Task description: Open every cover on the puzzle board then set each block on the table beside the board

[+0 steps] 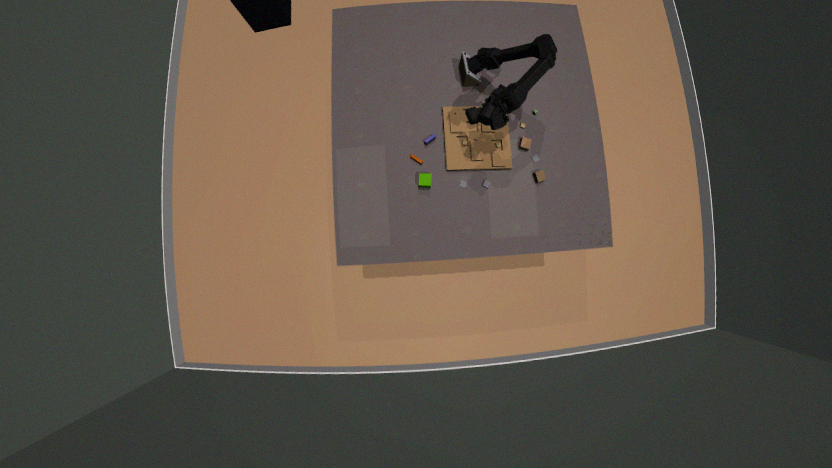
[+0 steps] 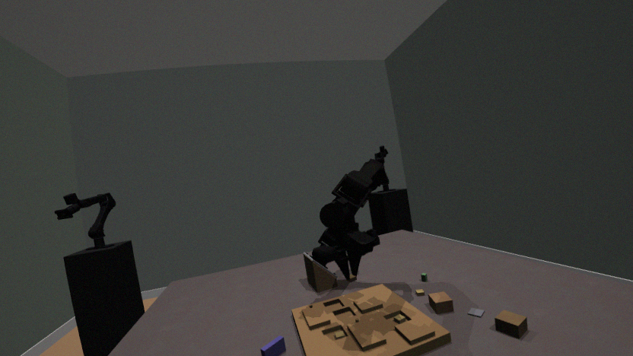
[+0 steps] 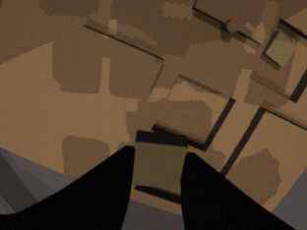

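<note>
Right now the tiny green piece is 28 cm to the left of my gripper tip, 10 cm below it and 6 cm behind it. Also, from my gripper tip: orange stick: 30 cm to the right, 12 cm ahead, 10 cm below; then green cube: 27 cm to the right, 22 cm ahead, 9 cm below; then purple piece: 23 cm to the right, 10 cm below, 4 cm ahead.
</note>
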